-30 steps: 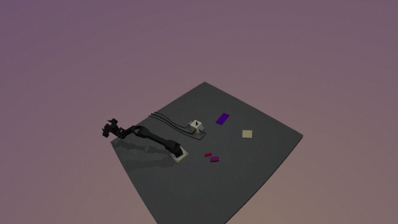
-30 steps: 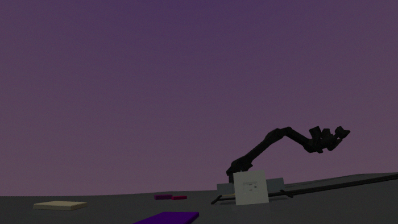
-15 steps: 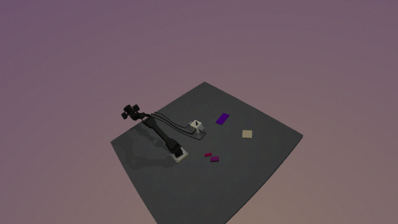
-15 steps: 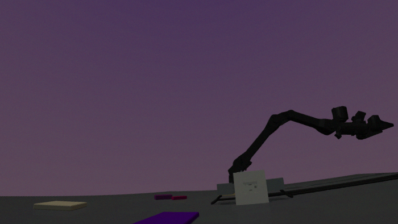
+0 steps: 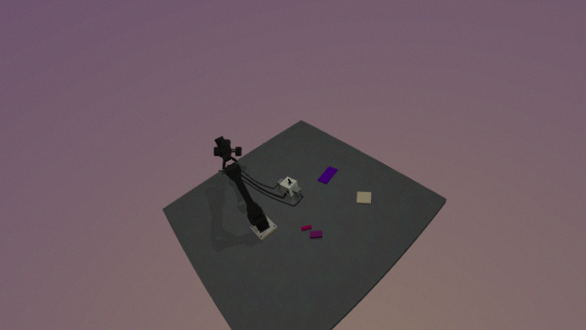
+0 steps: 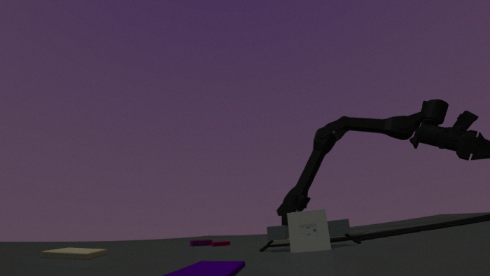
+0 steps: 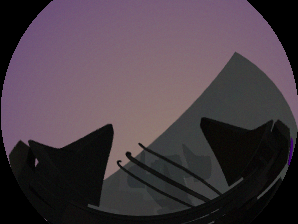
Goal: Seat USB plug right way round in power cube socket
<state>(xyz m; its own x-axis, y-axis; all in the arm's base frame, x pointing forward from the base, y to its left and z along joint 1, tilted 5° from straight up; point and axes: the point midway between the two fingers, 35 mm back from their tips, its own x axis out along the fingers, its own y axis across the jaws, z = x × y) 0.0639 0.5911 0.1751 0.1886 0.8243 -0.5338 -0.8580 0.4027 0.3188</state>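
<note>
My gripper tip is 210 mm short of the dark USB plug, 490 mm to the left of it and 50 mm above it. The rest, counted from my gripper tip: purple flat card (460 mm ahead, 520 mm to the right, 140 mm below); then magenta block (150 mm ahead, 840 mm to the right, 130 mm below); then cream tile (510 mm ahead, 810 mm to the right, 130 mm below).
</note>
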